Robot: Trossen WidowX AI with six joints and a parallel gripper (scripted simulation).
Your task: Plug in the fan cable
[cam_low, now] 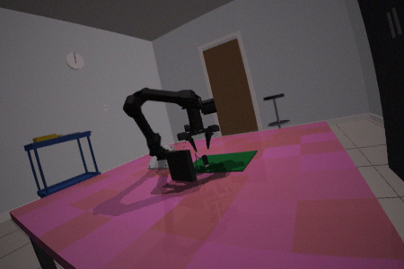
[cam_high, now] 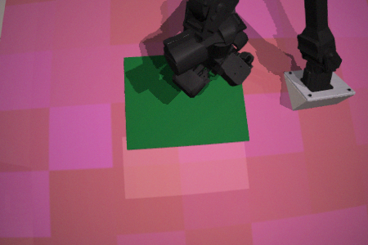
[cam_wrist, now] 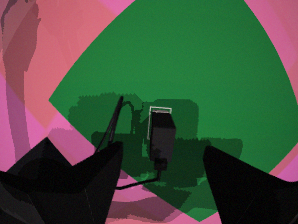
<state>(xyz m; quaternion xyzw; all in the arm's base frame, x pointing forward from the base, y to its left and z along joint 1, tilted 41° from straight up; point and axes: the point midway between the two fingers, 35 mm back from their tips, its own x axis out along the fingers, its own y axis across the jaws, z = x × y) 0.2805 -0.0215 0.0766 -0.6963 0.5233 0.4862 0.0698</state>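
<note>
Right now my gripper tip is 4 cm above the black fan plug, 1 cm to the left of it and 1 cm short of it. Round my gripper tip: green board (9 cm below, 5 cm ahead, 4 cm to the left); then black fan (14 cm to the right, 3 cm behind, 1 cm below); then fan header (7 cm below, 1 cm to the right, 1 cm ahead).
</note>
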